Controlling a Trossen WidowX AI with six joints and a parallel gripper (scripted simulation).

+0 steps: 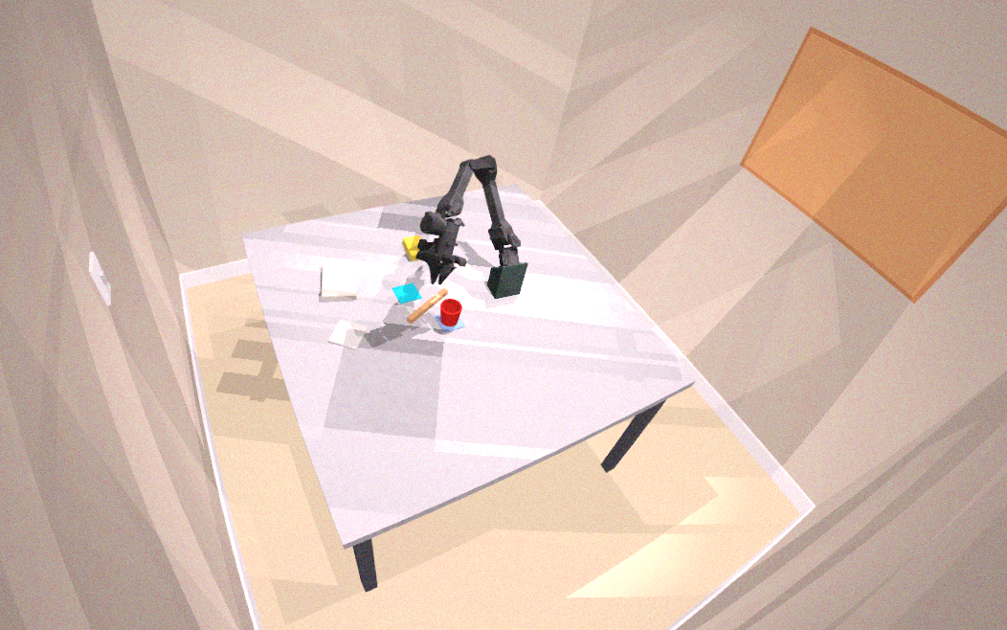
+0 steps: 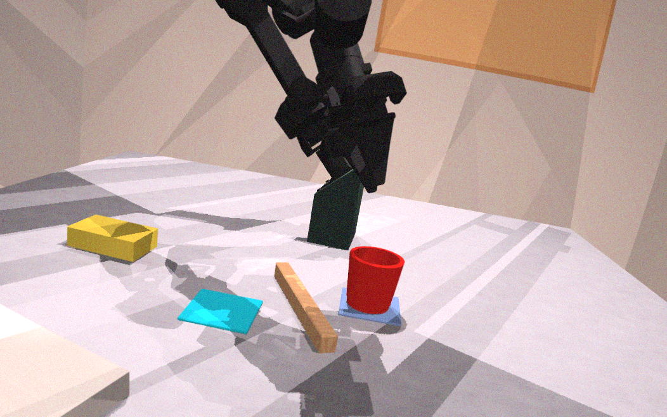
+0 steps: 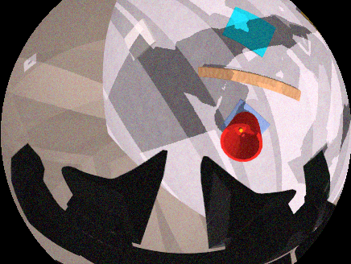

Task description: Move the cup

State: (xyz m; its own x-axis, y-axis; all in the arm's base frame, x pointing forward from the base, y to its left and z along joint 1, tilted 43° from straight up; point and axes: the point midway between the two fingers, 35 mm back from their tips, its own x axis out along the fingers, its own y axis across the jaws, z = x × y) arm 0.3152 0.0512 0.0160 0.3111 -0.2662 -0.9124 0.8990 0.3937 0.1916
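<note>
Now: gripper tip 140 mm above the red cup, 60 mm past it and 20 mm to the right of it. Also, from my gripper tip: wooden bar: 180 mm below, 70 mm to the right, 20 mm behind; then yellow marble: 160 mm below, 50 mm behind, 30 mm to the left; then pale blue pad: 180 mm below, 60 mm behind, 30 mm to the left.
</note>
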